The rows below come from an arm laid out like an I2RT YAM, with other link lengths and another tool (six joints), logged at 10 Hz.
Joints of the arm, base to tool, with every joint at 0 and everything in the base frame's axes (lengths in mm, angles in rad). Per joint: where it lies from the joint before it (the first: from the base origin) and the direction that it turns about. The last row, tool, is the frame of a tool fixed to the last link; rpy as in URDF.
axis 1: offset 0 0 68.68 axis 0 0 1
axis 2: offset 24.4 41.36 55.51 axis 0 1 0
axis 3: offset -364.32 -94.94 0 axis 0 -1 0
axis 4: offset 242.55 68.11 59.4 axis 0 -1 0
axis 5: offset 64.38 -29.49 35.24 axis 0 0 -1
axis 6: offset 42.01 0 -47.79 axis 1 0 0
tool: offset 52 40 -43 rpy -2.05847 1.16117 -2.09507
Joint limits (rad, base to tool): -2.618..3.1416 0..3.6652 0..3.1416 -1.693..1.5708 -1.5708..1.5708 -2.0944..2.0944
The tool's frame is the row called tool.
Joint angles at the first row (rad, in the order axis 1, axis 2, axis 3, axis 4, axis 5, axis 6):
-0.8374 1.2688 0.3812 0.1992 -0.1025 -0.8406
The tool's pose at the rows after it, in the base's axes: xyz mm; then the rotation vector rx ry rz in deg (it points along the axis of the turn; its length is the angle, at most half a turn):
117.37 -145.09 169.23 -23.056 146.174 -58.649
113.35 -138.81 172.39 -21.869 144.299 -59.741
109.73 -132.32 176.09 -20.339 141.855 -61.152
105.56 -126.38 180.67 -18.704 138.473 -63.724
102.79 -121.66 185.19 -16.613 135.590 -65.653
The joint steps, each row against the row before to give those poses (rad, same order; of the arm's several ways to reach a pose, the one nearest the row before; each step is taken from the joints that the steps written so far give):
0.0004 -0.0410 -0.0100 -0.0078 0.0012 0.0134
-0.0004 -0.0504 -0.0168 0.0003 -0.0054 0.0135
0.0008 -0.0567 -0.0180 0.0057 -0.0048 0.0183
-0.0009 -0.0679 -0.0220 0.0173 -0.0020 0.0146
0.0004 -0.0570 -0.0142 0.0121 0.0029 0.0222

